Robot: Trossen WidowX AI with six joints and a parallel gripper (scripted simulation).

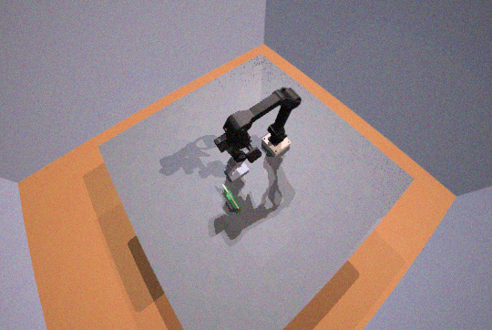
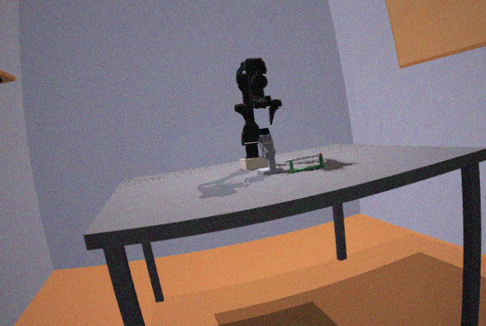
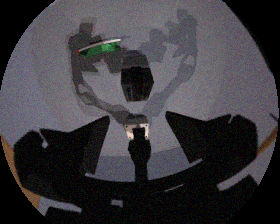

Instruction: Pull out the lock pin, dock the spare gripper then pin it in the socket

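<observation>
My gripper tip is now 18 cm short of the green bar-shaped rack, 16 cm above it and 11 cm to the right of it. Round my gripper tip: spare gripper (7 cm below, 6 cm ahead, 1 cm to the right); then grey socket mount (13 cm below, 8 cm ahead).
</observation>
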